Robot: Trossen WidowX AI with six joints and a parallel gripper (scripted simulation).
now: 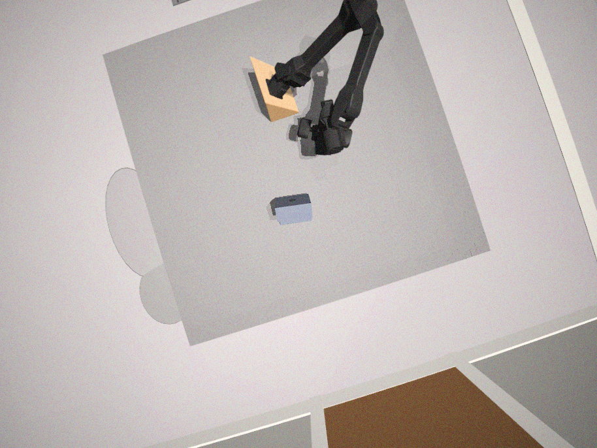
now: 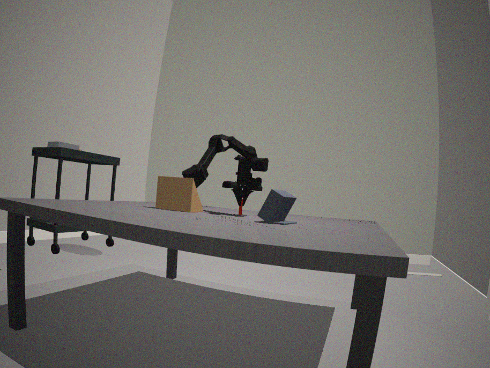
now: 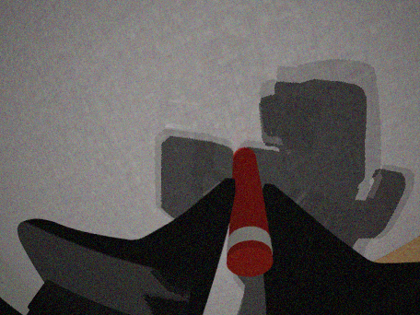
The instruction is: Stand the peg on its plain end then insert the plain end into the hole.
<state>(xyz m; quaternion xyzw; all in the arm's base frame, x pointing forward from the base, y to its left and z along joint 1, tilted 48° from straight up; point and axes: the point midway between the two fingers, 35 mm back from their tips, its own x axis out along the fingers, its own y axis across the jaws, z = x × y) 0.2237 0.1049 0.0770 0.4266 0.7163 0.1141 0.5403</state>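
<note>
My gripper tip is 22 cm short of the sloped panel, 18 cm to the left of it and 2 cm below it. Also, from my gripper tip: red peg 2 cm above.
</note>
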